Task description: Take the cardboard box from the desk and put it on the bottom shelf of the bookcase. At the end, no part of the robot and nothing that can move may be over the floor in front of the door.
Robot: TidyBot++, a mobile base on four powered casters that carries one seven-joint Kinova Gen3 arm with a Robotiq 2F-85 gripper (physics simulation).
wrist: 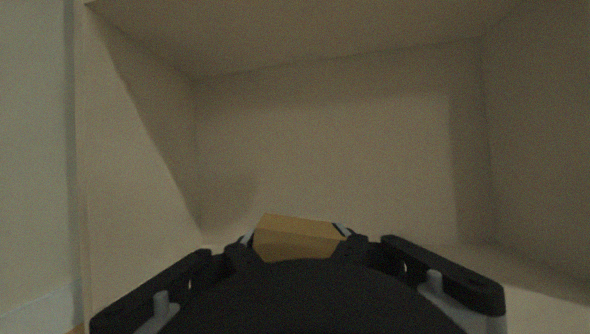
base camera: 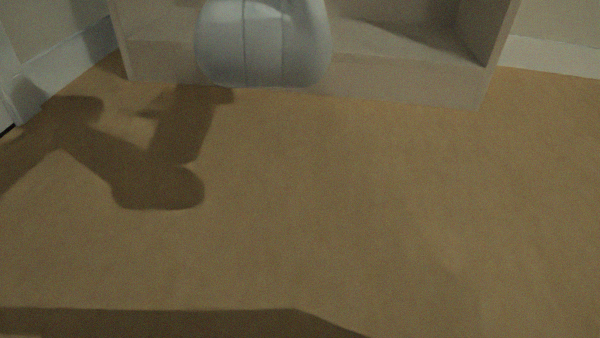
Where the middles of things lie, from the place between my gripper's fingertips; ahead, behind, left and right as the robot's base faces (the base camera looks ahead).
The brown cardboard box (wrist: 277, 237) is 2 cm behind my hand, 1 cm to the left of it and 3 cm below it.
